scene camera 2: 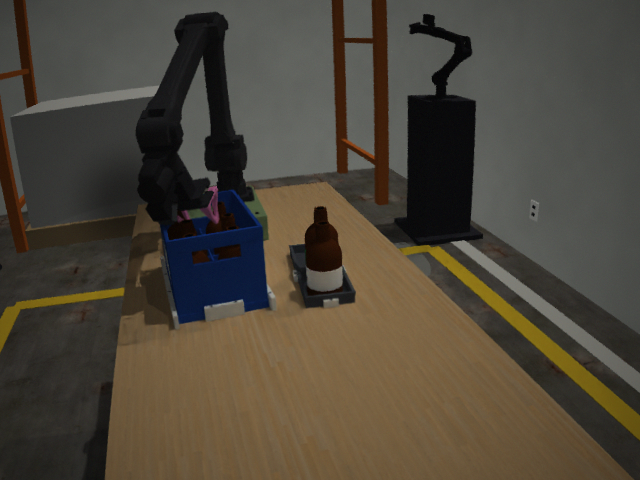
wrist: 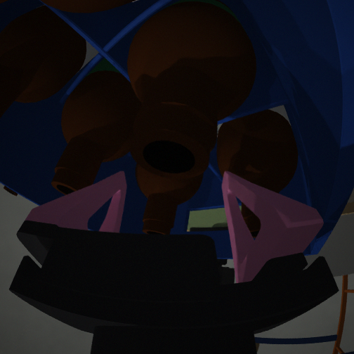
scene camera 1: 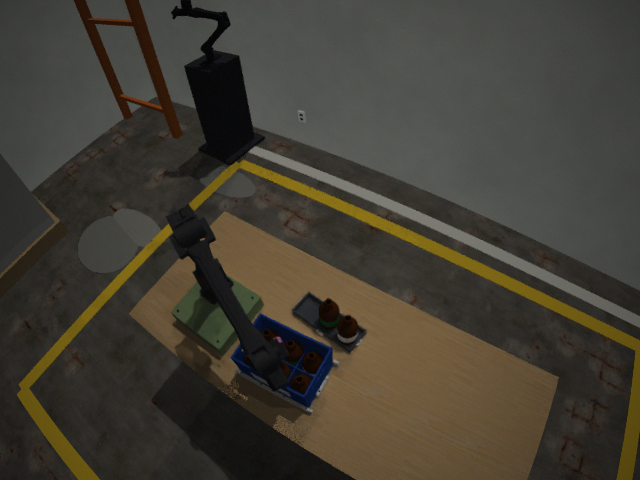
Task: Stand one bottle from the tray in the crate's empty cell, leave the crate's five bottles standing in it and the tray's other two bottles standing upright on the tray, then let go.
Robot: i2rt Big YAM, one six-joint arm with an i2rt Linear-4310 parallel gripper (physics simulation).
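Places are measured from the arm's base along level axes (x up, y right, z ahead), in metres.
Where they show: gripper, between the fingertips: (scene camera 2: 203, 224).
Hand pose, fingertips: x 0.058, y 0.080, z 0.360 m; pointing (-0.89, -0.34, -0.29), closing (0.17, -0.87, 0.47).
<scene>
After its pixels a point has its place.
The blue crate (scene camera 1: 323, 376) {z 0.538, x -0.014, y 0.034 m} (scene camera 2: 222, 286) {z 0.541, x -0.010, y 0.053 m} (wrist: 327, 75) stands on the table with several brown bottles in its cells. My gripper (scene camera 2: 200, 219) {z 0.360, x 0.058, y 0.080 m} (wrist: 173, 178) is open over the crate; its pink fingertips stand apart on either side of the mouth of one bottle (wrist: 192, 65), holding nothing. That bottle appears to stand in its cell, though its base is hidden. The arm covers part of the crate in scene camera 1's view. On the dark tray (scene camera 1: 306, 308) {z 0.312, x -0.070, y -0.164 m} (scene camera 2: 310, 299) {z 0.552, x -0.056, y -0.117 m}, a green-labelled bottle (scene camera 1: 329, 311) {z 0.428, x 0.047, y -0.158 m} and a white-labelled bottle (scene camera 1: 347, 328) {z 0.516, x 0.046, y -0.139 m} (scene camera 2: 324, 258) {z 0.541, x 0.024, y -0.151 m} stand upright.
The arm's green base block (scene camera 1: 211, 322) {z 0.083, x -0.005, y 0.118 m} stands beside the crate on the wooden table (scene camera 1: 413, 372) {z 0.787, x -0.075, y -0.169 m} (scene camera 2: 310, 387) {z 0.810, x -0.075, y -0.065 m}. White brackets (scene camera 2: 224, 310) {z 0.553, x -0.057, y 0.055 m} edge the crate's foot. A black pedestal with another arm (scene camera 1: 219, 103) (scene camera 2: 442, 165) and an orange rack (scene camera 1: 155, 72) (scene camera 2: 381, 103) stand beyond the table.
</scene>
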